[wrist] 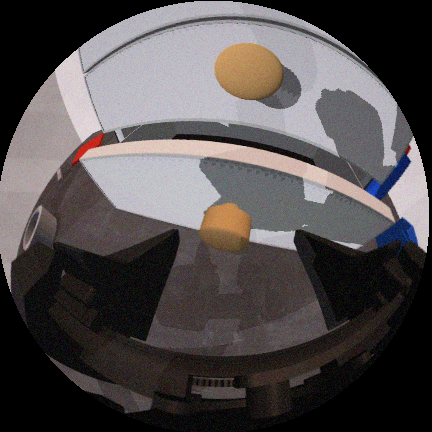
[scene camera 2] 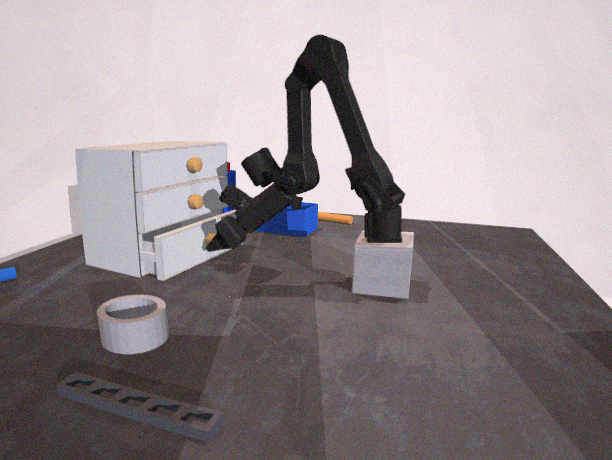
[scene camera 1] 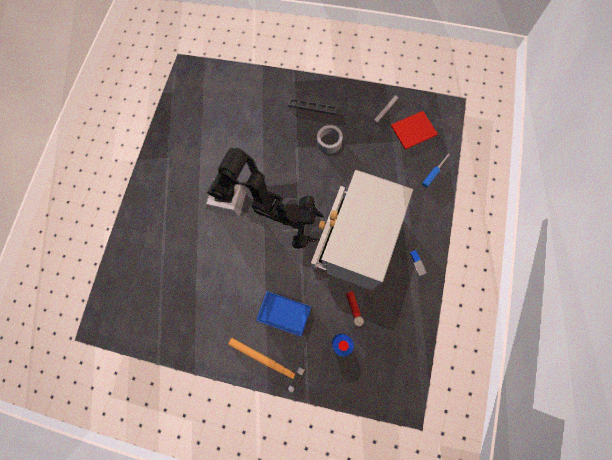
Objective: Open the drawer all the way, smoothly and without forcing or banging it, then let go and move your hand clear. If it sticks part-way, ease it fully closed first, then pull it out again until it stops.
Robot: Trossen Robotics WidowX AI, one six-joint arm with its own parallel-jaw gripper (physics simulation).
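Frame: origin at the arm's base, x ahead, y left, z up, level; metres.
Seen in the pictures: gripper, between the fingertips: (wrist: 239,235) (scene camera 2: 215,243) (scene camera 1: 321,228); arm's base, origin of its link: (scene camera 2: 384,238) (scene camera 1: 224,193).
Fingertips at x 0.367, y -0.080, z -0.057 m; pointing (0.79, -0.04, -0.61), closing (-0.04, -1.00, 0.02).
Observation:
Offsets run from my fingertips to a thing's middle. "pt": to the spot under its first point.
The white cabinet @(0.136 m ahead, 0.024 m right, 0.089 m up) (scene camera 1: 370,225) (scene camera 2: 110,210) (wrist: 150,90) has three drawers with round orange knobs. The bottom drawer @(pt 0.048 m ahead, 0.089 m left, 0.051 m up) (scene camera 1: 337,202) (scene camera 2: 180,250) (wrist: 145,185) stands part-way out, with a narrow dark gap behind its front. My gripper (scene camera 1: 318,228) (scene camera 2: 212,245) (wrist: 239,235) is open at the bottom drawer's knob @(pt 0.003 m ahead, 0.005 m left, 0.024 m up) (scene camera 1: 322,225) (scene camera 2: 210,239) (wrist: 225,227). In the wrist view the knob shows between the two spread fingertips, a little left of the middle, with nothing gripped. In scene camera 2 a finger partly hides the knob. The drawer's inside is mostly hidden.
The middle drawer's knob @(0.035 m ahead, 0.002 m left, 0.094 m up) (scene camera 2: 195,201) (wrist: 249,71) is above the gripper. A blue bin @(0.096 m back, 0.320 m right, 0.003 m down) (scene camera 1: 284,314) (scene camera 2: 300,225) and an orange-handled hammer @(0.151 m back, 0.494 m right, 0.028 m down) (scene camera 1: 260,357) lie to one side. A white ring @(0.008 m back, 0.375 m left, 0.016 m down) (scene camera 1: 330,149) (scene camera 2: 132,335) and a dark slotted bar @(0.095 m back, 0.531 m left, 0.033 m down) (scene camera 2: 125,407) lie on the other side.

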